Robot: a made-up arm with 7 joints. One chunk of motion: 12 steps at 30 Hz.
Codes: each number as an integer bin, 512 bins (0 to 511) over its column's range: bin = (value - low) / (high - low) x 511, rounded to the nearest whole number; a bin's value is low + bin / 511 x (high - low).
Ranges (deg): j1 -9..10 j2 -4..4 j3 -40..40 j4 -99..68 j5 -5..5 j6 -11..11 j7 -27..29
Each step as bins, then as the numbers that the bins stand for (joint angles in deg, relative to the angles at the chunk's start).
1 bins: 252 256 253 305 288 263 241
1 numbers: 0.37 0.01 -0.39 0.68 0.64 0.32 -0.59
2 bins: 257 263 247 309 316 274 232
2 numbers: 0.56 0.12 -1.33 1.98 1.18 0.80 -1.58
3 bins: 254 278 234 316 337 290 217
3 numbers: 0.44 0.35 -3.37 4.27 1.59 1.49 -3.22
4 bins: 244 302 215 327 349 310 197
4 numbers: 0.07 0.73 -6.34 7.87 1.83 2.35 -5.41
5 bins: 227 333 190 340 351 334 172
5 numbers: -0.56 1.21 -10.25 12.12 1.87 3.38 -8.15
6 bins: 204 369 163 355 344 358 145
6 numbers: -1.41 1.78 -14.48 17.02 1.73 4.41 -11.11
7 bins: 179 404 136 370 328 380 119
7 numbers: -2.34 2.32 -18.71 21.92 1.42 5.36 -13.96
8 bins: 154 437 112 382 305 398 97
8 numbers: -3.27 2.84 -22.47 25.84 0.97 6.14 -16.37
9 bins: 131 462 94 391 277 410 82
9 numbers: -4.13 3.23 -25.28 28.78 0.42 6.65 -18.01
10 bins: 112 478 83 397 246 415 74
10 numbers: -4.84 3.48 -27.01 30.74 -0.19 6.87 -18.89
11 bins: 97 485 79 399 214 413 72
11 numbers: -5.39 3.59 -27.63 31.40 -0.81 6.78 -19.11
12 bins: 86 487 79 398 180 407 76
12 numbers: -5.80 3.62 -27.63 31.07 -1.48 6.52 -18.67
